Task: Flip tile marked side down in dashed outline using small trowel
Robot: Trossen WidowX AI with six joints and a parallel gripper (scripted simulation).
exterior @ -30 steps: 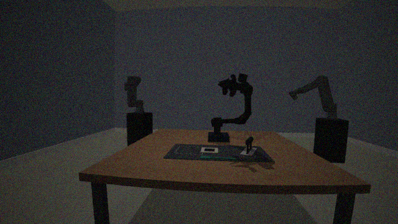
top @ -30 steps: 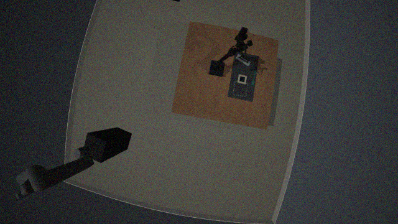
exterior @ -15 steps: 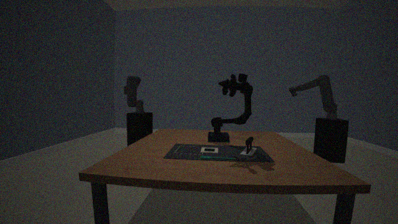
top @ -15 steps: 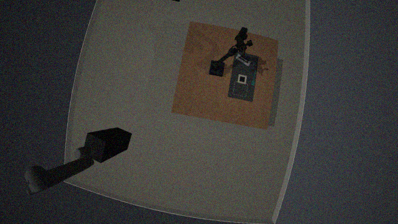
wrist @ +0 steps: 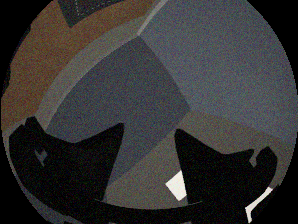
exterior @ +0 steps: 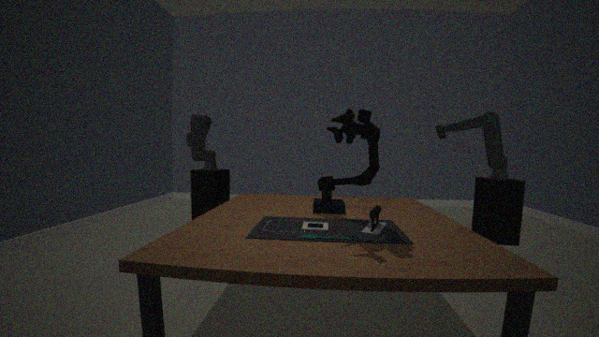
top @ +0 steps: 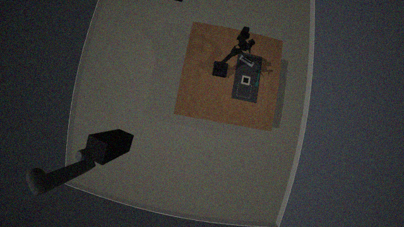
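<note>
My gripper tip is 100 mm short of the trowel, 240 mm to the right of it and 430 mm above it. The rest, counted from my gripper tip: tile 190 mm ahead, 20 mm to the right, 470 mm below; then dark mat 200 mm ahead, 30 mm to the left, 490 mm below.
</note>
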